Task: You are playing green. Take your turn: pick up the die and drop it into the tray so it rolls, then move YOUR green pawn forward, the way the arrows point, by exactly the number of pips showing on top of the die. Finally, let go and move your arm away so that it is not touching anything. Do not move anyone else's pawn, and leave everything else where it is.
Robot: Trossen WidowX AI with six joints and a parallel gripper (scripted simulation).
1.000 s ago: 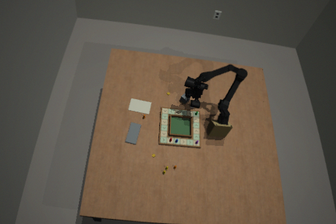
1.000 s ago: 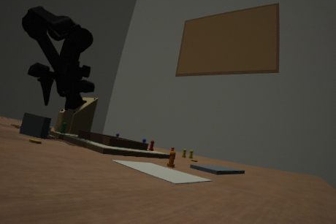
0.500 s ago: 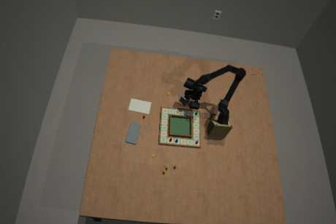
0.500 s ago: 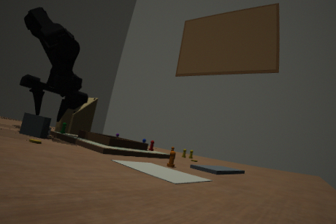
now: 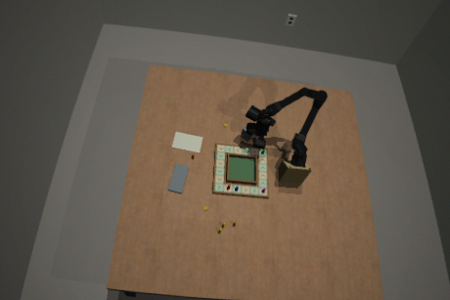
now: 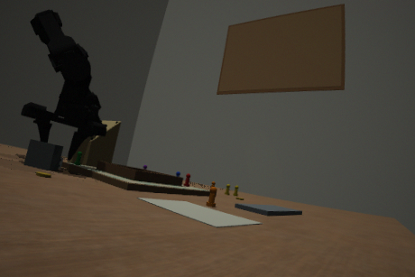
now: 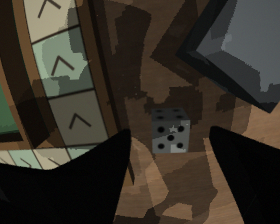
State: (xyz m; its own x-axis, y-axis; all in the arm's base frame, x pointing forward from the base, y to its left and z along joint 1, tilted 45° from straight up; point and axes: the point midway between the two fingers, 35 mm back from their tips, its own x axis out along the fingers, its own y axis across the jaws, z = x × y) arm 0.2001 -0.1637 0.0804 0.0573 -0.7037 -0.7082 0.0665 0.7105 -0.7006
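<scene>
Right now the white die is 1 cm below my gripper tip. Round my gripper tip: green pawn (7 cm to the left, 3 cm behind, 1 cm above); green felt tray (19 cm to the left, 7 cm ahead, 2 cm below); grey box (6 cm ahead, 4 cm to the right).
</scene>
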